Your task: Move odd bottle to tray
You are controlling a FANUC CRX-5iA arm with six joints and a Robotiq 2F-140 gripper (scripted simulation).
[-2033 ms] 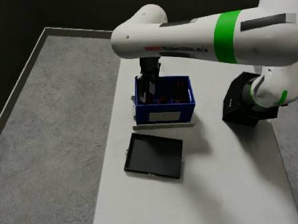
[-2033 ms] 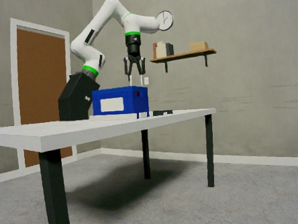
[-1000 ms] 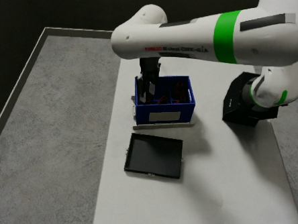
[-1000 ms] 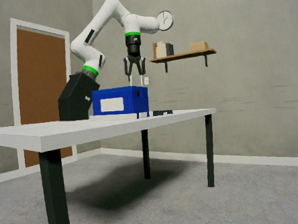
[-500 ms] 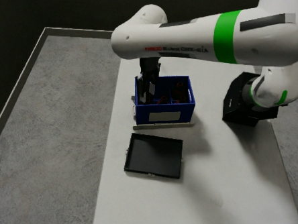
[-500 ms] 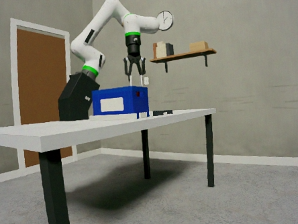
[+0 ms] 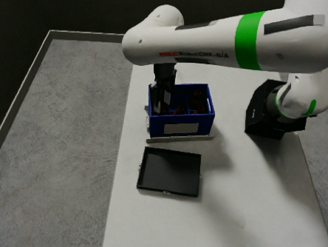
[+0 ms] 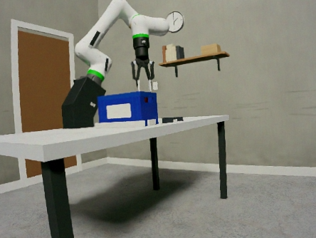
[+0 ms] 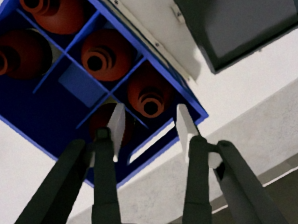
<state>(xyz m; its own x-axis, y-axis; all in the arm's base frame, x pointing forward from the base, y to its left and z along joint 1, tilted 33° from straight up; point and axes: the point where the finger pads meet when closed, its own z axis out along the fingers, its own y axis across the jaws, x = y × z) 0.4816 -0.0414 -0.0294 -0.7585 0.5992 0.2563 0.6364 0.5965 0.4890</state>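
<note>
Now: the crate 8 cm behind my hand, 5 cm to the right of it and 13 cm below it. From my hand the other things lie so: dark tray 4 cm behind, 21 cm to the left, 20 cm below.
</note>
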